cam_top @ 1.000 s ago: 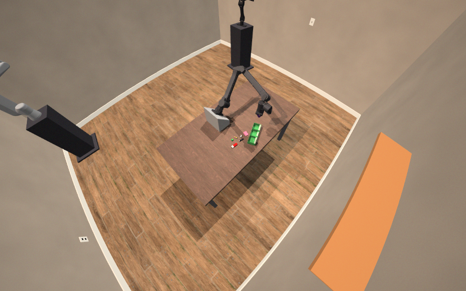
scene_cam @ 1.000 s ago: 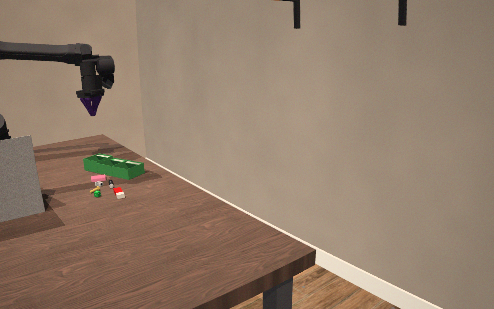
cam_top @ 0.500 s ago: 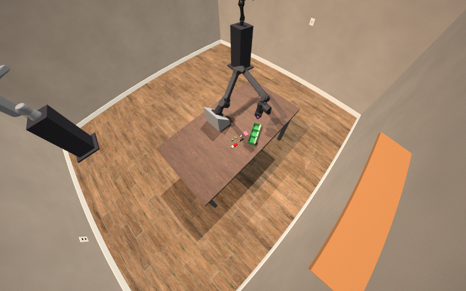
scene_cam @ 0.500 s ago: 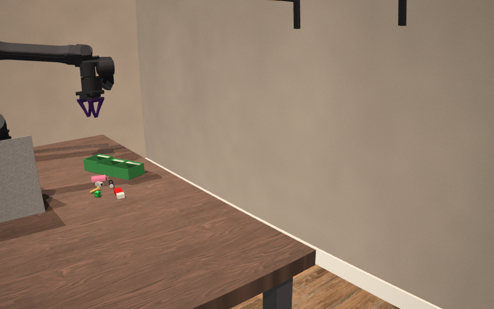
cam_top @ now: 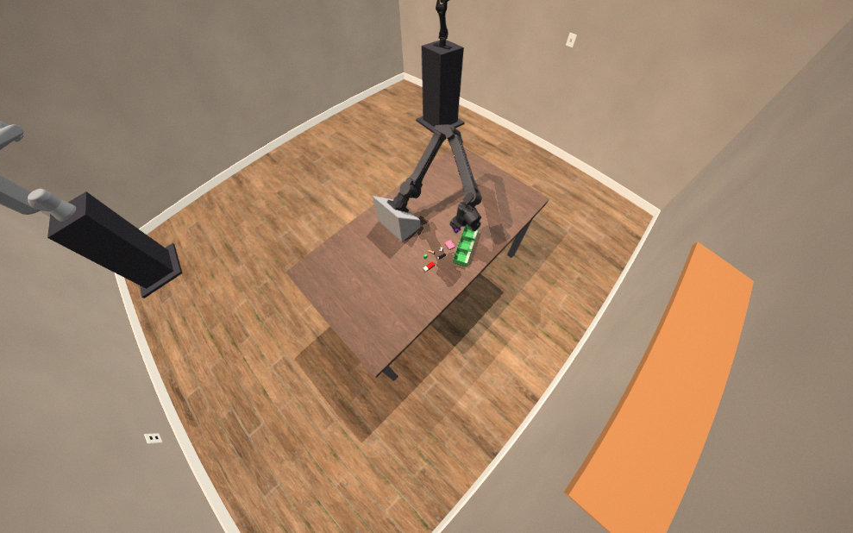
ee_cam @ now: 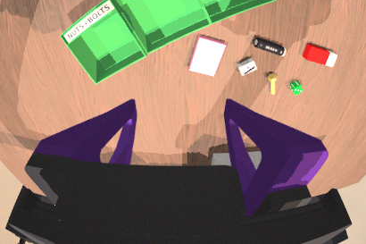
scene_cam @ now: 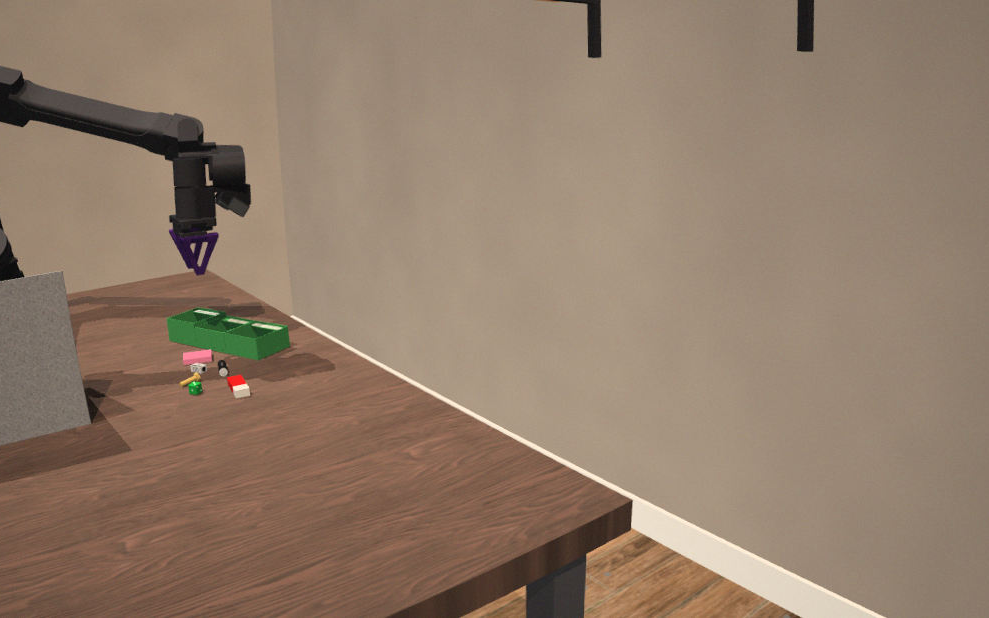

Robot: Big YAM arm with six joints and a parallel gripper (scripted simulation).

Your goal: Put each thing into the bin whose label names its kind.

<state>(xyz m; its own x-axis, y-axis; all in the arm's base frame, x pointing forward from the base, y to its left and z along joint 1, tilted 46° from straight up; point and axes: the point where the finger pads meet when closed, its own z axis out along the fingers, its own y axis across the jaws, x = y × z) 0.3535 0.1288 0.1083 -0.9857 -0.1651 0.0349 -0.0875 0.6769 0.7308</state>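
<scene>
The black battery is 1 cm ahead of my hand, 13 cm to the right of it and 15 cm below it. From my hand the other things lie so: green three-part bin: 5 cm ahead, 3 cm to the left, 14 cm below; then pink pad: 2 cm behind, 4 cm to the right, 16 cm below; then white piece: 3 cm behind, 10 cm to the right, 15 cm below.
</scene>
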